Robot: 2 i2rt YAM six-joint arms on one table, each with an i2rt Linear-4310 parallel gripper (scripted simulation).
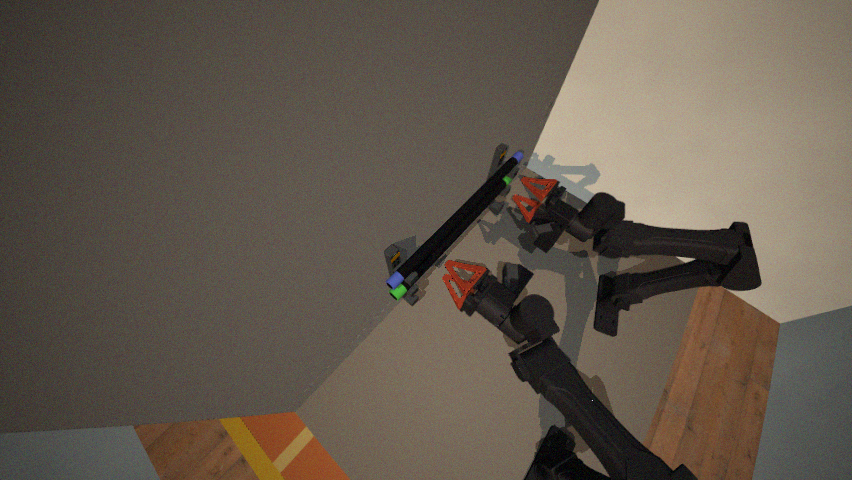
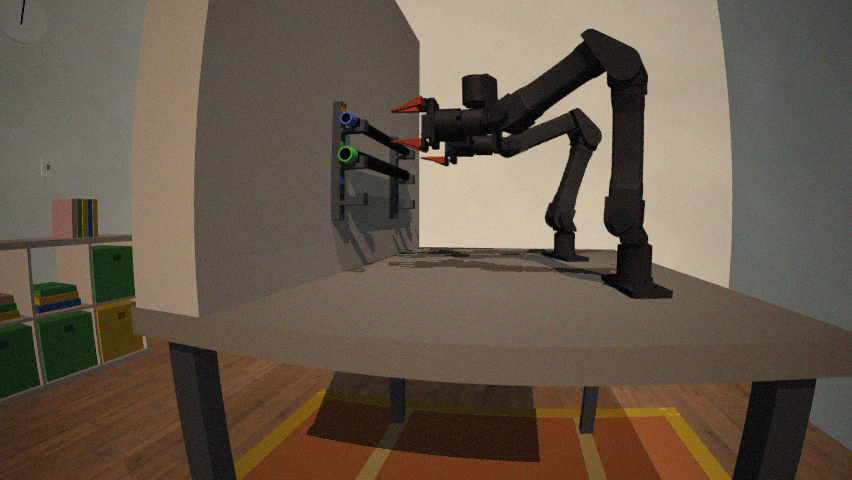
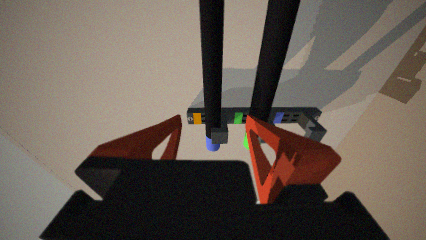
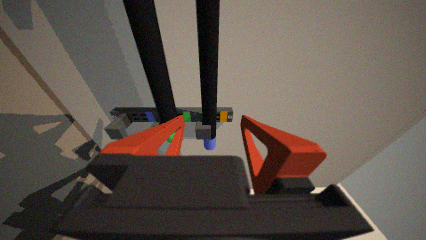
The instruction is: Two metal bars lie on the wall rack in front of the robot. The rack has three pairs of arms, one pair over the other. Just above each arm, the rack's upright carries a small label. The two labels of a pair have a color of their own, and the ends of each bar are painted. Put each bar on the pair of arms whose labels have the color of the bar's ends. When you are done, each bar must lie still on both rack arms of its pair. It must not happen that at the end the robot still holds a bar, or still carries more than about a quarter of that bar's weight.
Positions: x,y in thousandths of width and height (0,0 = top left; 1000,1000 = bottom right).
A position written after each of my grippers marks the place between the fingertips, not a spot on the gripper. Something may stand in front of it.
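Observation:
A blue-ended bar (image 1: 467,578) and a green-ended bar (image 1: 548,464) are visible, the green-ended bar also in image 2 (image 2: 408,322). My right gripper (image 1: 607,391) is visible in image 4 (image 4: 499,498) too. My left gripper (image 1: 523,561) is visible again in image 2 (image 2: 460,264) and image 3 (image 3: 501,502).

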